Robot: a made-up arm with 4 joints. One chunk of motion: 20 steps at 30 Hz.
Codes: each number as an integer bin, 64 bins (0 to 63) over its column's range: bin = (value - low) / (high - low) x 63, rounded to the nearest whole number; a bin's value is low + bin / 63 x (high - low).
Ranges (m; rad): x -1..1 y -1..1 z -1..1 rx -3.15..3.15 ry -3.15..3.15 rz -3.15..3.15
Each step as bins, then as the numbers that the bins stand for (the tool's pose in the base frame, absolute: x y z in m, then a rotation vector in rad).
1 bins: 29 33 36 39 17 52
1 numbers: -0.0794 0.0476 0.1429 0.7500 -1.4500 2.0500
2 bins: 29 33 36 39 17 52
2 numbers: -0.0794 0.0476 0.1429 0.7500 -1.4500 2.0500
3 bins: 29 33 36 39 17 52
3 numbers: -0.0794 0.0476 0.1429 0.7500 -1.4500 2.0500
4 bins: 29 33 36 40 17 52
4 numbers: -0.0794 0.0476 0.1429 0.8500 -1.4500 2.0500
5 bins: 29 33 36 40 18 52
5 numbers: -0.0794 0.0476 0.1429 0.8500 -1.3500 2.0500
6 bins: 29 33 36 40 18 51
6 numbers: -0.0794 0.0476 0.1429 0.8500 -1.3500 1.9500
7 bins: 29 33 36 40 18 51
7 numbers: -0.0794 0.0476 0.1429 0.8500 -1.3500 1.9500
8 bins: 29 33 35 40 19 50
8 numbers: -0.0794 0.0476 0.1111 0.8500 -1.2500 1.8500
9 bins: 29 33 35 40 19 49
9 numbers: -0.0794 0.0476 0.1111 0.8500 -1.2500 1.7500
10 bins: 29 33 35 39 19 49
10 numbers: -0.0794 0.0476 0.1111 0.7500 -1.2500 1.7500
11 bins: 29 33 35 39 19 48
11 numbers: -0.0794 0.0476 0.1111 0.7500 -1.2500 1.6500
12 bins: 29 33 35 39 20 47
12 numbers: -0.0794 0.0476 0.1111 0.7500 -1.1500 1.5500
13 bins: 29 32 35 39 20 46
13 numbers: -0.0794 0.0159 0.1111 0.7500 -1.1500 1.4500
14 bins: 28 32 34 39 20 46
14 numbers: -0.1111 0.0159 0.0794 0.7500 -1.1500 1.4500
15 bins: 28 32 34 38 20 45
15 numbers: -0.1111 0.0159 0.0794 0.6500 -1.1500 1.3500
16 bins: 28 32 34 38 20 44
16 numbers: -0.1111 0.0159 0.0794 0.6500 -1.1500 1.2500
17 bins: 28 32 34 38 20 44
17 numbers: -0.1111 0.0159 0.0794 0.6500 -1.1500 1.2500
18 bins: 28 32 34 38 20 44
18 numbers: -0.1111 0.0159 0.0794 0.6500 -1.1500 1.2500
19 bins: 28 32 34 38 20 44
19 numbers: -0.1111 0.0159 0.0794 0.6500 -1.1500 1.2500
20 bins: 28 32 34 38 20 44
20 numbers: -0.1111 0.0159 0.0794 0.6500 -1.1500 1.2500
